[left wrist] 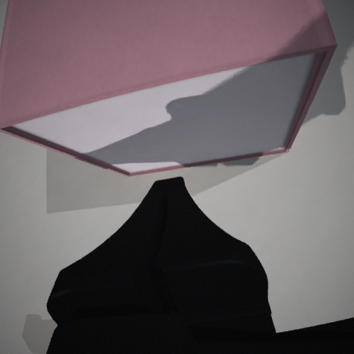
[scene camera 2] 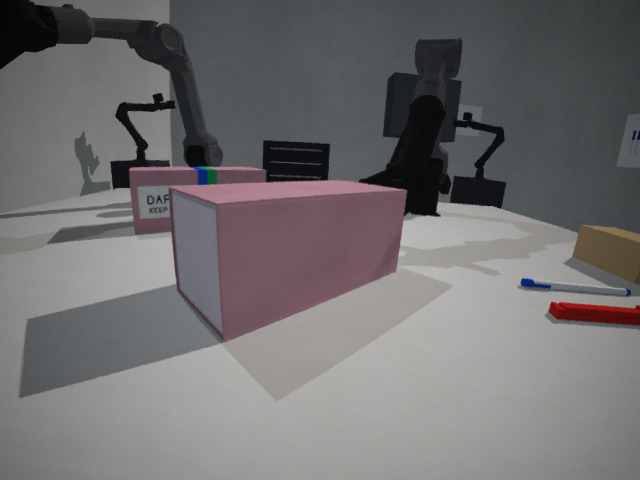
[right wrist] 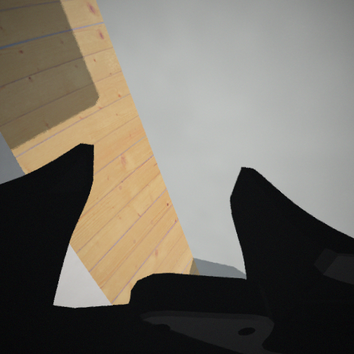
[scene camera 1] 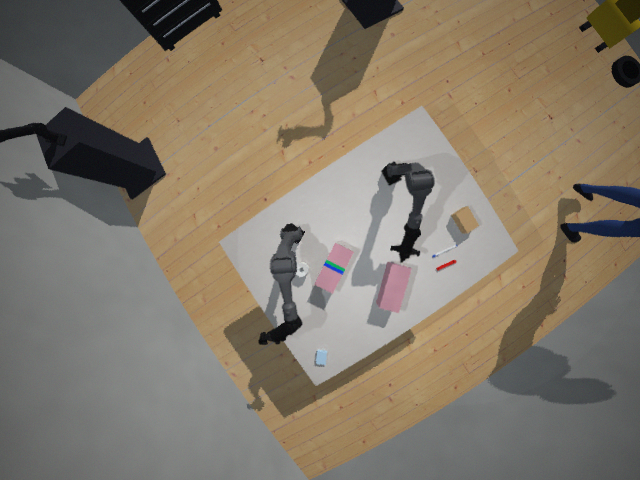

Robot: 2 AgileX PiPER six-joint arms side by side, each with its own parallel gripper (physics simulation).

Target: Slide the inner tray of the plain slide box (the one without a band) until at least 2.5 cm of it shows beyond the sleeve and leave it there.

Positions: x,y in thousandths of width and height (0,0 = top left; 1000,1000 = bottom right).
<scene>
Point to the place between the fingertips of my right gripper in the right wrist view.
470,490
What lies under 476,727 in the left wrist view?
My left gripper.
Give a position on a pale inner tray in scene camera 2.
305,478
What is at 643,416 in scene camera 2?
My left gripper.
</scene>
